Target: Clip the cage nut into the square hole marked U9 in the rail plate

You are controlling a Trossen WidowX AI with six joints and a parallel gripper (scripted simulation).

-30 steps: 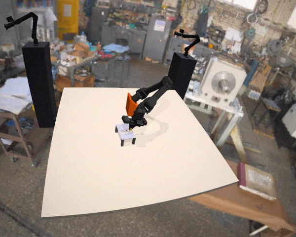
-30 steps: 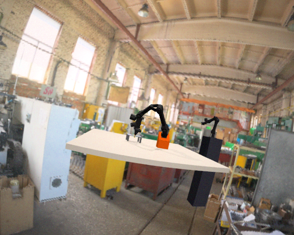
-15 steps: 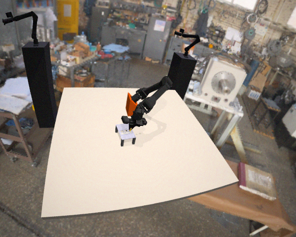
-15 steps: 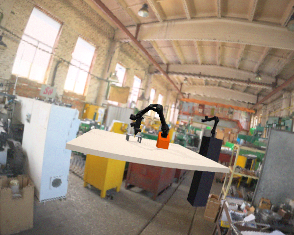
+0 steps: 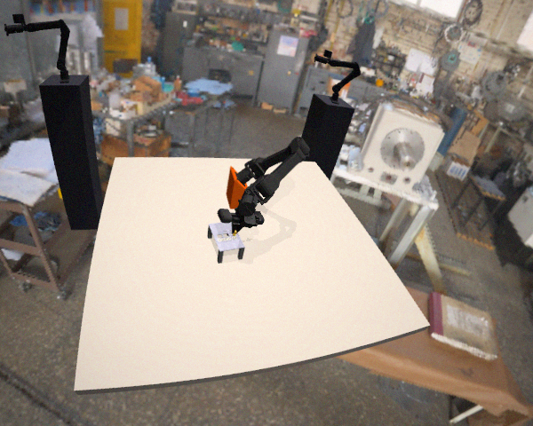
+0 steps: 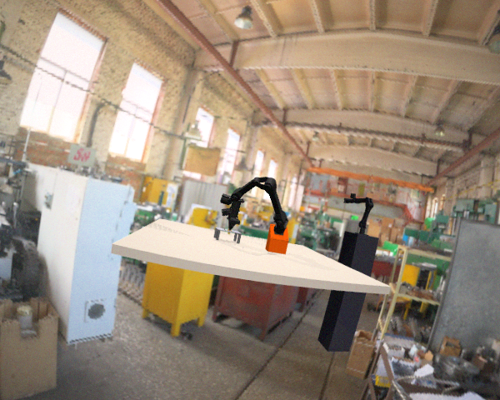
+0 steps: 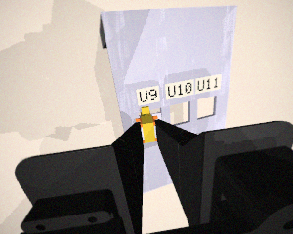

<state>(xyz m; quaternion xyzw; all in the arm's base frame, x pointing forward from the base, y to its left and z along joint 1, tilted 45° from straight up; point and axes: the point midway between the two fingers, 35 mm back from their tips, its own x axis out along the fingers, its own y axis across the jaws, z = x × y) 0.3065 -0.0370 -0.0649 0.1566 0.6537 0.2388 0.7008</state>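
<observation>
Right now my gripper tip is 1 cm above the orange cage nut.
</observation>
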